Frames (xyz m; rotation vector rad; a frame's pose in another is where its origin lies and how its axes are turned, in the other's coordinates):
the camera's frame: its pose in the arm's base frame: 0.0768 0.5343 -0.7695 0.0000 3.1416 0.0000
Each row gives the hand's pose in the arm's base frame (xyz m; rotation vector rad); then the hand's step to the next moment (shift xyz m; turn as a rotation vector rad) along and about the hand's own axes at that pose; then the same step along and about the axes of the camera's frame.
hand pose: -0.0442 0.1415 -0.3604 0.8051 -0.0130 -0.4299
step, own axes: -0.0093 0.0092 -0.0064 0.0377 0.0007 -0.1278
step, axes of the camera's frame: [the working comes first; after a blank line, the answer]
step, axes of the arm's base frame: -0.0040 0.0136 0.0034 0.0568 0.0751 -0.0943

0.0040 0.0136 -0.0034 -0.0568 0.0751 0.0943
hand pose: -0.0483 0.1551 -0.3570 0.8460 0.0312 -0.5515
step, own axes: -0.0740 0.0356 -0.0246 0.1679 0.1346 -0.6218
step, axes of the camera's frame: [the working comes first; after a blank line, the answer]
step, axes of the arm's base frame: -0.0421 0.0699 0.0262 0.3251 0.4419 -0.3632

0.0421 0.0699 -0.0262 -0.3251 0.4419 0.3632
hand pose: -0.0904 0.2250 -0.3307 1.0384 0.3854 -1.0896
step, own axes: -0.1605 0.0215 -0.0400 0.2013 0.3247 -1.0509
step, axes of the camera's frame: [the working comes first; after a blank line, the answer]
step, axes of the arm's base frame: -0.0461 0.1216 0.1044 0.5959 0.7988 -0.5072

0.0461 0.1216 -0.1044 -0.5959 0.7988 0.5072
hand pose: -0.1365 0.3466 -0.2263 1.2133 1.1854 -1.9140
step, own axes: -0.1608 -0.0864 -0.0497 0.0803 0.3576 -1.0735
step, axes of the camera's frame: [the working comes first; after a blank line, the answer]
step, axes of the arm's base frame: 0.0169 0.0842 0.1686 0.6827 0.8057 -0.4141

-0.0169 0.0842 -0.1686 -0.6827 0.8057 0.4141
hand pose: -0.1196 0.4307 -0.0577 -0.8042 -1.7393 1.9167
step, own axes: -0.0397 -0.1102 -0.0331 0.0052 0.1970 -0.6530
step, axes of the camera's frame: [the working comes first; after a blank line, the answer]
step, axes of the arm's base frame: 0.0441 0.0119 0.1128 0.4462 0.4639 -0.2258

-0.0441 0.0119 -0.1128 -0.4462 0.4639 0.2258
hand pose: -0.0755 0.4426 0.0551 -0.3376 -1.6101 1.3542
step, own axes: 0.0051 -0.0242 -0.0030 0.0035 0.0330 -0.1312
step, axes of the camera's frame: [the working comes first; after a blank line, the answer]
step, axes of the arm's base frame: 0.0085 -0.0028 0.0233 0.0908 0.0927 -0.0384

-0.0085 -0.0028 -0.0233 -0.0908 0.0927 0.0384
